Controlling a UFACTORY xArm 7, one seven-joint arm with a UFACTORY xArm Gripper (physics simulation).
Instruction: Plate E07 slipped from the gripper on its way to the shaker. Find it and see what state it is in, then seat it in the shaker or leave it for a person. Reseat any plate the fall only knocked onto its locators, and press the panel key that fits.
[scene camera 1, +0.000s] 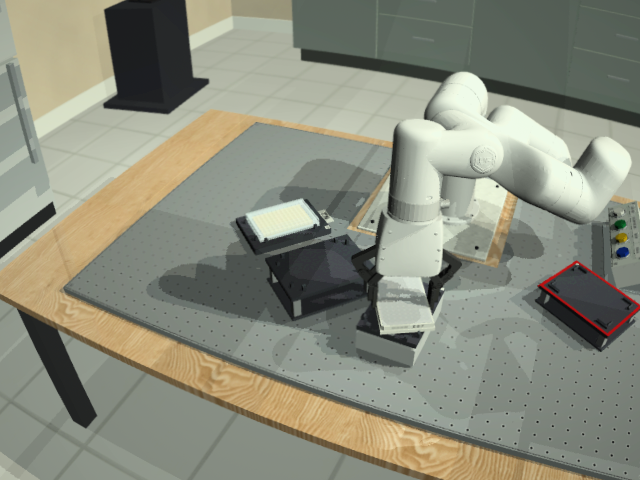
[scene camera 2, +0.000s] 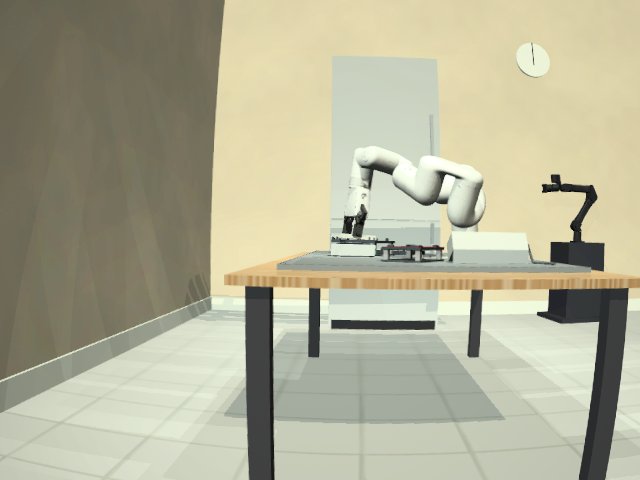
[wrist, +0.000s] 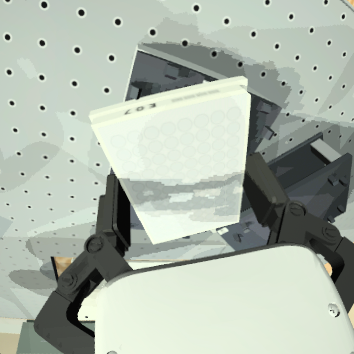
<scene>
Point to the gripper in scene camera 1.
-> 401, 304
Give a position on a white well plate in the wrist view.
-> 179, 155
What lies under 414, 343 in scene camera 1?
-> A dark lidded box.
</scene>
